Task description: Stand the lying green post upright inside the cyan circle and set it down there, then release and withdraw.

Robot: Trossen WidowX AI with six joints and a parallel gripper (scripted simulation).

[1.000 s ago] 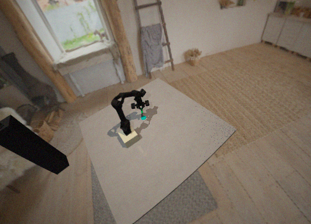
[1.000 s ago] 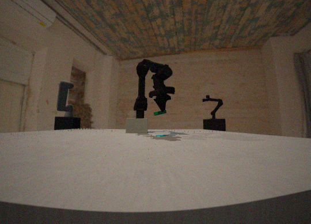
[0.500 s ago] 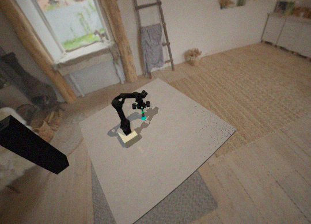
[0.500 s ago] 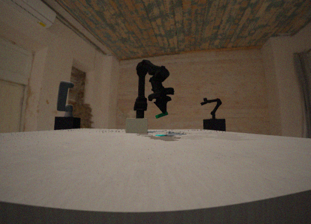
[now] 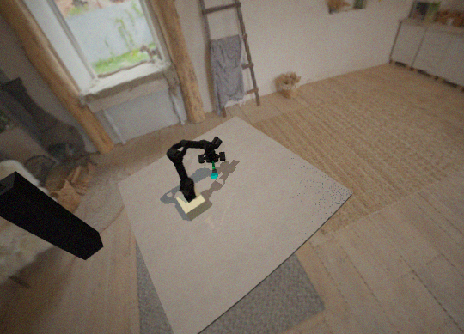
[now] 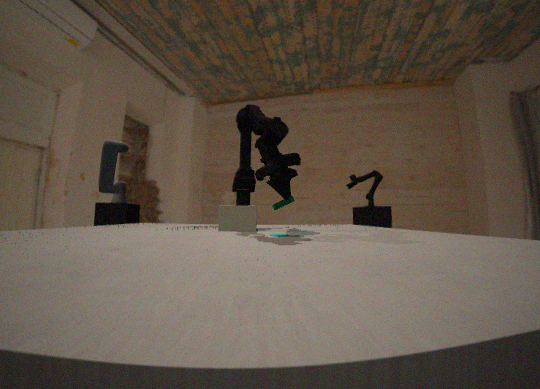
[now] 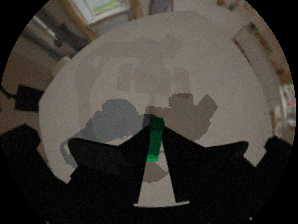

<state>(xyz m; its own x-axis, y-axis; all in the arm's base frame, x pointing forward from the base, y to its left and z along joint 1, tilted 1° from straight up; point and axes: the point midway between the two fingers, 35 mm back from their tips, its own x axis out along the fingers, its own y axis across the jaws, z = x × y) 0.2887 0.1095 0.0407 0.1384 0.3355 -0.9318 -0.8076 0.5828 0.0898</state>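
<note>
My gripper tip is 40 mm past the cyan circle, 20 mm to the left of it and 110 mm above it. Round my gripper tip: green post 10 mm behind, 10 mm to the right, 10 mm below.
</note>
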